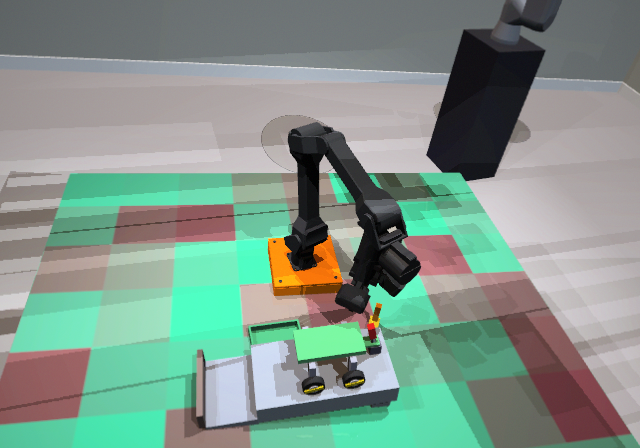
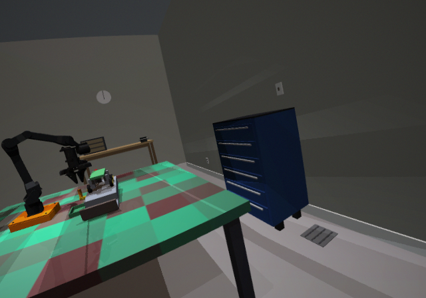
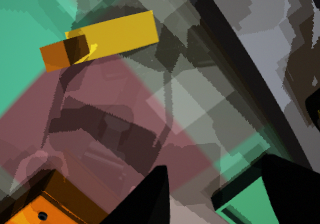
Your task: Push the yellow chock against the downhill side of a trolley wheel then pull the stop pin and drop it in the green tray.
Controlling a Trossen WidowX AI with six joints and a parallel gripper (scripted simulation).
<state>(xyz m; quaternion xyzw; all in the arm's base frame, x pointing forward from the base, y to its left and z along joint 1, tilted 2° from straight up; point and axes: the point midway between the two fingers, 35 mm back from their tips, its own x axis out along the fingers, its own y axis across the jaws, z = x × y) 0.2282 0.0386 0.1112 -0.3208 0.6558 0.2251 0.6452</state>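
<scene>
The yellow chock lies 9 cm below my gripper tip and 7 cm to the left of it. Also, from my gripper tip: red-headed stop pin: 10 cm ahead, 1 cm above; then grey ramp: 11 cm to the right, 10 cm ahead, 7 cm below; then trolley: 10 cm to the right, 10 cm ahead, 1 cm below.
</scene>
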